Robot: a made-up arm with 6 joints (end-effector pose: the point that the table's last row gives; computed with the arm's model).
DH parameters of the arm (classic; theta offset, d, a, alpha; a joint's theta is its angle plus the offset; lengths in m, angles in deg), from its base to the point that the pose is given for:
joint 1: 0 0.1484 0 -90
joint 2: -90 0 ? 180
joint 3: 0 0 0 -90
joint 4: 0 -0.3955 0 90
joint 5: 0 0.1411 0 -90
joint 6: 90 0 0 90
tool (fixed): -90 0 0 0
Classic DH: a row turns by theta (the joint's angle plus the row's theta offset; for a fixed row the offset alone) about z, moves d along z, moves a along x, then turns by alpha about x.
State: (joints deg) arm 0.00 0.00 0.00 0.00 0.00 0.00
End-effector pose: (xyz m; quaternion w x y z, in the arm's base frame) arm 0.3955 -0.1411 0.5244 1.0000 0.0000 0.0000 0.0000
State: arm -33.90 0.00 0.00 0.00 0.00 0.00
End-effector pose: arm 0.2496 -0.3377 0.5244 0.9566 0.0000 0.0000 -0.2915
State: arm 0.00 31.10 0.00 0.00 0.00 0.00
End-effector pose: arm 0.5329 -0.1411 0.2661 0.9634 0.0000 0.2681 0.0000
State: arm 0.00 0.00 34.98 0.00 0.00 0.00
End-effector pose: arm 0.3241 -0.1411 0.7511 0.9538 0.0000 -0.3005 0.0000
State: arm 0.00 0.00 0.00 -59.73 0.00 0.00
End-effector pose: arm 0.3955 -0.0711 0.4025 0.8672 0.4980 0.0000 0.0000
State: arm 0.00 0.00 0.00 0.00 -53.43 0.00
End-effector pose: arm 0.3955 -0.1411 0.5244 0.8933 0.0000 0.4496 0.0000
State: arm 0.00 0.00 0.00 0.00 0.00 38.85
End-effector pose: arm 0.3955 -0.1411 0.5244 0.9431 -0.3326 0.0000 0.0000
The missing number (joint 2, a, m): 0.376
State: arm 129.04 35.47 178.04 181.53 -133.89 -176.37
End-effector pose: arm -0.0506 -0.1615 0.6980 0.3009 -0.6054 0.2771 0.6828
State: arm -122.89 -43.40 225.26 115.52 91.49 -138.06
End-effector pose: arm 0.1272 0.0848 0.0232 0.3483 0.9350 -0.0668 -0.0056
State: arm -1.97 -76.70 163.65 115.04 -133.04 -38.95
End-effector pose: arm -0.4482 0.0752 -0.1721 0.0248 0.8894 -0.3903 0.2365
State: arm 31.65 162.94 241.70 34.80 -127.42 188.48
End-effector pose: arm 0.1531 -0.0417 0.1926 0.1097 0.9104 -0.0137 -0.3988
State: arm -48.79 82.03 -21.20 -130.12 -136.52 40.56
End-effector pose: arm 0.1849 -0.0731 -0.1598 0.2478 0.9129 -0.1363 0.2943
